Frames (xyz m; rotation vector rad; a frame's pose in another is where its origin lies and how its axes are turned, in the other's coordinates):
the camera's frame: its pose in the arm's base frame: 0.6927 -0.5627 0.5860 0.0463 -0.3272 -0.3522
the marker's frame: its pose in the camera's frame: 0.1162 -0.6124 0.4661 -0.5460 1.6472 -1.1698
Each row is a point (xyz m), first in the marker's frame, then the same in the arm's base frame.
Working: the marker's frame: its pose in the arm's base frame: 0.4425 -1.1718 1.0009 -0.0254 1.5144 -1.3876

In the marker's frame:
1: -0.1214 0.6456 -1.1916
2: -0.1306 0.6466 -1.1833
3: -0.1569 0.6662 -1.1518
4: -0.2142 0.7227 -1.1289
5: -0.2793 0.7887 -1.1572
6: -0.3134 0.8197 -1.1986
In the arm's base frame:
1: 0.0840 -0.0275 0.3579
2: 0.0943 -0.0275 0.3648
3: 0.1390 -0.0276 0.3735
4: 0.2139 0.0097 0.3731
5: 0.2639 0.0918 0.3601
6: 0.2703 0.1526 0.3506

